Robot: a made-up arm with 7 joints. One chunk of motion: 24 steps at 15 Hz.
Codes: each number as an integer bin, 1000 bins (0 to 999) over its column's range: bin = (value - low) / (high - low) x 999, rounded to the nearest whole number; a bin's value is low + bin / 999 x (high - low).
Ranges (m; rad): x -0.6..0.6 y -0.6..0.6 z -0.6..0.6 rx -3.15..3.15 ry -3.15..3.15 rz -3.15..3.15
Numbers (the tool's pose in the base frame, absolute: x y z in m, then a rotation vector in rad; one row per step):
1: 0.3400 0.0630 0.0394 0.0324 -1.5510 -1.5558
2: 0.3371 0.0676 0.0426 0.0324 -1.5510 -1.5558
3: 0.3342 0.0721 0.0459 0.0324 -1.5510 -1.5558
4: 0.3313 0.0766 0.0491 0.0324 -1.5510 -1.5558
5: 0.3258 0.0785 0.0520 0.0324 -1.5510 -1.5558
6: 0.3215 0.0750 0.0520 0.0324 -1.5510 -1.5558
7: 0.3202 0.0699 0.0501 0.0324 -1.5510 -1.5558
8: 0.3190 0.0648 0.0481 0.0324 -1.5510 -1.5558
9: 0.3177 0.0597 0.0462 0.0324 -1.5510 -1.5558
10: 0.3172 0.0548 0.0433 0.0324 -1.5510 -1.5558
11: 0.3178 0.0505 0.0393 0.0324 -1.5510 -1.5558
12: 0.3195 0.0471 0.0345 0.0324 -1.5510 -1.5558
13: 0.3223 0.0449 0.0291 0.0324 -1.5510 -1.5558
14: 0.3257 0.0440 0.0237 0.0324 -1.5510 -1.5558
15: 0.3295 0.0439 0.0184 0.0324 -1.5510 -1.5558
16: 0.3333 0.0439 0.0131 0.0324 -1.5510 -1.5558
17: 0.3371 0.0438 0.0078 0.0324 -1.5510 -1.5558
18: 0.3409 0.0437 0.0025 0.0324 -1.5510 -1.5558
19: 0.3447 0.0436 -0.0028 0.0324 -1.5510 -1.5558
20: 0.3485 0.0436 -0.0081 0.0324 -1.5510 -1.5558
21: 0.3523 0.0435 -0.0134 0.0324 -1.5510 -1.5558
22: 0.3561 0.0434 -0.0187 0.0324 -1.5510 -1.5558
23: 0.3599 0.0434 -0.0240 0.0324 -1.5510 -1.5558
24: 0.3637 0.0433 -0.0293 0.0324 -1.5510 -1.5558
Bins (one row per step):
1: 783 552 532 505 254 253
2: 780 556 535 505 254 253
3: 778 560 538 505 254 253
4: 775 563 540 505 254 253
5: 771 565 543 505 254 253
6: 767 562 543 505 254 253
7: 766 558 541 505 254 253
8: 765 553 540 505 254 253
9: 764 549 538 505 254 253
10: 764 545 536 505 254 253
11: 764 542 532 505 254 253
12: 765 539 528 505 254 253
13: 768 537 524 505 254 253
14: 771 536 519 505 254 253
15: 774 536 515 505 254 253
16: 777 536 510 505 254 253
17: 780 536 506 505 254 253
18: 783 536 502 505 254 253
19: 786 536 497 505 254 253
20: 790 536 493 505 254 253
21: 793 536 488 505 254 253
22: 796 536 484 505 254 253
23: 799 536 480 505 254 253
24: 802 536 475 505 254 253

